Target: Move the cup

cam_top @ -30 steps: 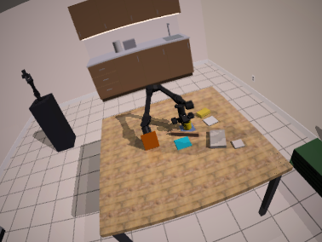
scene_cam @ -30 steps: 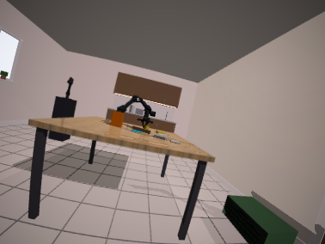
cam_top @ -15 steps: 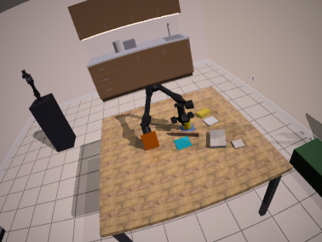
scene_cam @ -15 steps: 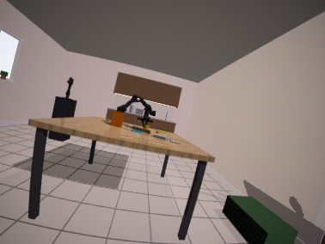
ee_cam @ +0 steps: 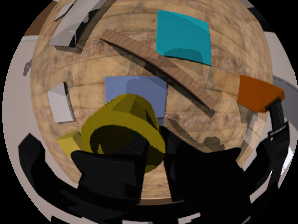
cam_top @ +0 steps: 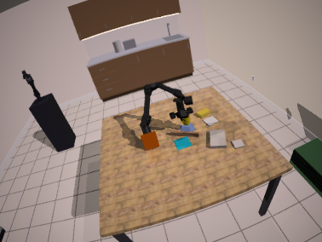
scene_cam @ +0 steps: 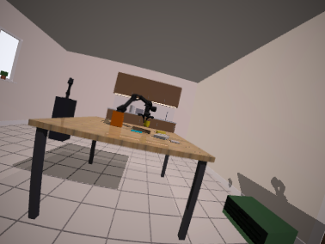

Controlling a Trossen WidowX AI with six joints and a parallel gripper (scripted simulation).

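My gripper tip is 2 cm short of the yellow cup. The rest, counted from my gripper tip: blue pad 3 cm ahead, 1 cm to the left, 10 cm below; cyan pad 7 cm behind, 15 cm to the right, 10 cm below; wooden stick 2 cm behind, 7 cm to the right, 8 cm below.
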